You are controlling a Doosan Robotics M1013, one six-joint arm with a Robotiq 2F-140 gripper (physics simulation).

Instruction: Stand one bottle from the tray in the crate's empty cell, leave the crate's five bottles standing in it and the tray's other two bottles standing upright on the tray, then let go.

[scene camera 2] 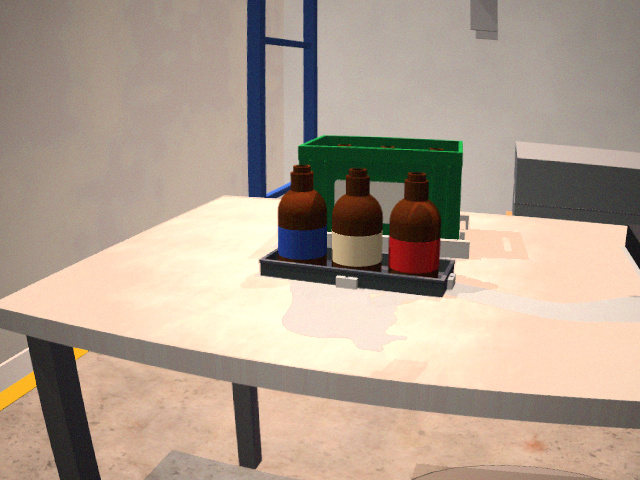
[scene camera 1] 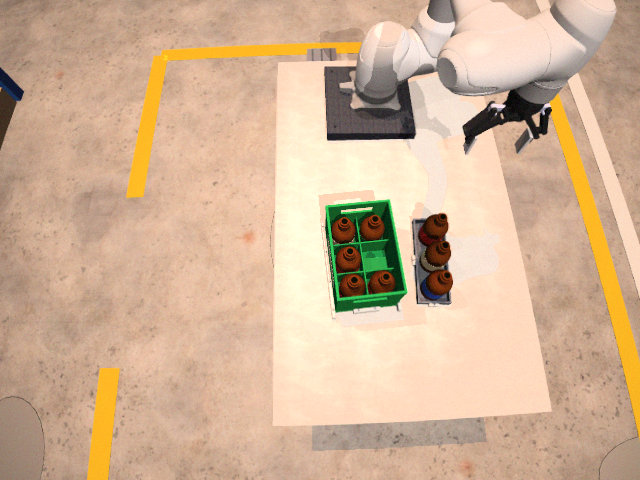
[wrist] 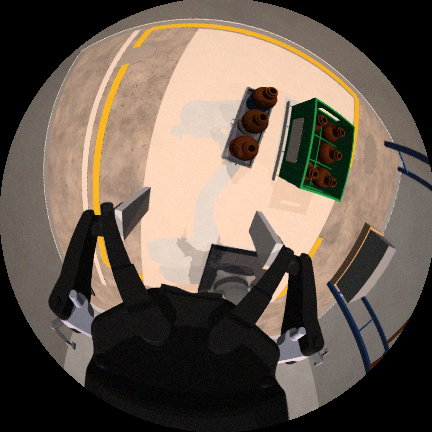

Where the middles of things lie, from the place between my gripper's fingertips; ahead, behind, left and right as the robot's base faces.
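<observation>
I find the blue-label bottle (scene camera 2: 302, 213) 27 cm below my hand, 9 cm to the right of it and 27 cm ahead of it.
</observation>
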